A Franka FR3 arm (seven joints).
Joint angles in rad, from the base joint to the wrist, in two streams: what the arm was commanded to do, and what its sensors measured. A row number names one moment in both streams.
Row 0, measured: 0.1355 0.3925 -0.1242 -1.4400 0.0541 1.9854 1.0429
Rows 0 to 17, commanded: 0.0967 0.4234 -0.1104 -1.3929 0.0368 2.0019 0.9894; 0.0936 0.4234 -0.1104 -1.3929 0.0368 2.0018 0.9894; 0.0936 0.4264 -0.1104 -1.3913 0.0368 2.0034 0.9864; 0.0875 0.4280 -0.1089 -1.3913 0.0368 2.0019 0.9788; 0.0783 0.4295 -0.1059 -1.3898 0.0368 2.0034 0.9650; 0.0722 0.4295 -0.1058 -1.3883 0.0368 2.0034 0.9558; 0.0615 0.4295 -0.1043 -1.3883 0.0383 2.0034 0.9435; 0.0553 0.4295 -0.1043 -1.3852 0.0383 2.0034 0.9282; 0.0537 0.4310 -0.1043 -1.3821 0.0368 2.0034 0.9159; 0.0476 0.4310 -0.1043 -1.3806 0.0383 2.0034 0.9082; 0.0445 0.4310 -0.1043 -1.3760 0.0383 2.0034 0.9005; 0.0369 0.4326 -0.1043 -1.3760 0.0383 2.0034 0.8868; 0.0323 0.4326 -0.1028 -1.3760 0.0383 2.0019 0.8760; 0.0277 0.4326 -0.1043 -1.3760 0.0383 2.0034 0.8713; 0.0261 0.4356 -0.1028 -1.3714 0.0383 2.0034 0.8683; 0.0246 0.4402 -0.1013 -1.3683 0.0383 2.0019 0.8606; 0.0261 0.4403 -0.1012 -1.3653 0.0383 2.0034 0.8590; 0.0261 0.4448 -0.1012 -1.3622 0.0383 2.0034 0.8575
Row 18, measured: 0.0536 0.4148 -0.1181 -1.3996 0.0533 1.9870 0.8919
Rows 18 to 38, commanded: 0.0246 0.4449 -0.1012 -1.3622 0.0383 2.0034 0.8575; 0.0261 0.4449 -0.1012 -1.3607 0.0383 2.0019 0.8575; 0.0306 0.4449 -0.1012 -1.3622 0.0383 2.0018 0.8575; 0.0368 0.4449 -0.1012 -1.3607 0.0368 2.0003 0.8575; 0.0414 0.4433 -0.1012 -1.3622 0.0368 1.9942 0.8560; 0.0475 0.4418 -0.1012 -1.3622 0.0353 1.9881 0.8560; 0.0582 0.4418 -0.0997 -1.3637 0.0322 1.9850 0.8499; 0.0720 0.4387 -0.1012 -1.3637 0.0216 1.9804 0.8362; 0.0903 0.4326 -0.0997 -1.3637 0.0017 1.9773 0.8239; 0.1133 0.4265 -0.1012 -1.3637 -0.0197 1.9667 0.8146; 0.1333 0.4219 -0.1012 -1.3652 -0.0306 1.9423 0.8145; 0.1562 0.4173 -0.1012 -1.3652 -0.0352 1.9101 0.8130; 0.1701 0.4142 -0.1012 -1.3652 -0.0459 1.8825 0.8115; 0.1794 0.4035 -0.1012 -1.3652 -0.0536 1.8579 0.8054; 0.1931 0.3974 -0.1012 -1.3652 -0.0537 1.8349 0.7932; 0.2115 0.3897 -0.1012 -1.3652 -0.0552 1.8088 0.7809; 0.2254 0.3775 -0.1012 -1.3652 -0.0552 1.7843 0.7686; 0.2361 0.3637 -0.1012 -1.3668 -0.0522 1.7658 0.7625; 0.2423 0.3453 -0.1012 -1.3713 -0.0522 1.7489 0.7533; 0.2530 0.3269 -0.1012 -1.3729 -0.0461 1.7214 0.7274; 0.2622 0.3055 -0.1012 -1.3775 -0.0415 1.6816 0.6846
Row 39, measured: 0.2436 0.3725 -0.1008 -1.3589 -0.0339 1.7636 0.7775
